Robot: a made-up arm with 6 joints.
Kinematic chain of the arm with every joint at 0, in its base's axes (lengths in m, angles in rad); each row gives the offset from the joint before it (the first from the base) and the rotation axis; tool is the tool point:
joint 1: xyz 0 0 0.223 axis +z
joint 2: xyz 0 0 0 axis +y
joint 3: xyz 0 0 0.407 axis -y
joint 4: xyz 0 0 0 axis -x
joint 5: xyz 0.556 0 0 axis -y
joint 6: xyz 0 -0.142 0 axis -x
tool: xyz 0 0 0
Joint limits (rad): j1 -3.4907..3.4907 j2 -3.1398..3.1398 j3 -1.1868..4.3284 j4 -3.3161..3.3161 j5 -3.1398..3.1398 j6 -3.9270..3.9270
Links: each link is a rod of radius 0.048 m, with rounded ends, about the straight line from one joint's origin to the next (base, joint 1, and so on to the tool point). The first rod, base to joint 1, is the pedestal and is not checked.
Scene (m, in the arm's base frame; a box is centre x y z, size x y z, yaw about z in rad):
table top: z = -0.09
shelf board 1: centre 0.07 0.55 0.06 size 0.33 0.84 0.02 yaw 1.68
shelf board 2: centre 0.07 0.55 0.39 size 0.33 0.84 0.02 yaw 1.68
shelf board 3: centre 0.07 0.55 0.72 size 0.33 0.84 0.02 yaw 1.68
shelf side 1: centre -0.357 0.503 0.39 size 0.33 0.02 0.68 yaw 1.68
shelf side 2: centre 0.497 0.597 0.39 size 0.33 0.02 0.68 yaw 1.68
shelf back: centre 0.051 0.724 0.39 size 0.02 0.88 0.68 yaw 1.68
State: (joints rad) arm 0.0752 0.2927 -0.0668 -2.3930 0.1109 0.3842
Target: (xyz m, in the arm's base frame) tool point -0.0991 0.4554 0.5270
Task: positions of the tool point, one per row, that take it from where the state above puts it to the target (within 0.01 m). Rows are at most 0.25 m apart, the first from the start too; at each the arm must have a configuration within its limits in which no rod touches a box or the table.
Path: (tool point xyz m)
1: 0.4667 0.2797 0.4131
2: 0.3088 0.3481 0.4762
3: 0.1508 0.3524 0.5152
4: 0.0183 0.3043 0.5312
5: -0.0738 0.2245 0.5270
6: -0.0794 0.2921 0.5462
7: -0.0874 0.3707 0.5473
8: -0.0991 0.4554 0.5270

